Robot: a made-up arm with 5 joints.
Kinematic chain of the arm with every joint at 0, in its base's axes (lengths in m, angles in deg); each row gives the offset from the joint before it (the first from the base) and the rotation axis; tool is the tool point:
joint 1: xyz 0 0 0.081 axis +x
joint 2: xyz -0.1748 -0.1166 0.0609 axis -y
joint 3: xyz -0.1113 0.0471 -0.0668 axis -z
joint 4: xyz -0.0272 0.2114 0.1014 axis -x
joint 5: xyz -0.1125 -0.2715 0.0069 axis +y
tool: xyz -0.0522 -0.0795 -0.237
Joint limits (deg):
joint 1: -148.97..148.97
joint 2: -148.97..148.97
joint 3: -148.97..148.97
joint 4: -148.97..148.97
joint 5: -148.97..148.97
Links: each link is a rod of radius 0.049 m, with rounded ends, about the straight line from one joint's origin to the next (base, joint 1, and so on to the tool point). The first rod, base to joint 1, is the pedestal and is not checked.
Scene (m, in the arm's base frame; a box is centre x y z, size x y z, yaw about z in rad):
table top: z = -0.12
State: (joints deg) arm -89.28 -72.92 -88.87 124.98 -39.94
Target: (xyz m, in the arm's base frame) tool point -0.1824 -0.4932 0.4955
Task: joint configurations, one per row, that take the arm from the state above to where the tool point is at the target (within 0.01 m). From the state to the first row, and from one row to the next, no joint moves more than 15 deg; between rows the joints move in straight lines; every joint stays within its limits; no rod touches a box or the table.
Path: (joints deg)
1: -74.85 -67.48 -91.73 124.88 -37.10
2: -60.42 -62.03 -94.59 124.78 -34.25
3: -45.98 -56.59 -97.44 124.67 -31.41
4: -31.55 -51.15 -100.30 124.57 -28.57
5: -17.12 -45.70 -103.16 124.47 -25.73
6: -2.69 -40.26 -106.02 124.37 -22.88
7: 11.74 -34.82 -108.88 124.26 -20.04
8: 26.18 -29.37 -111.73 124.16 -17.20

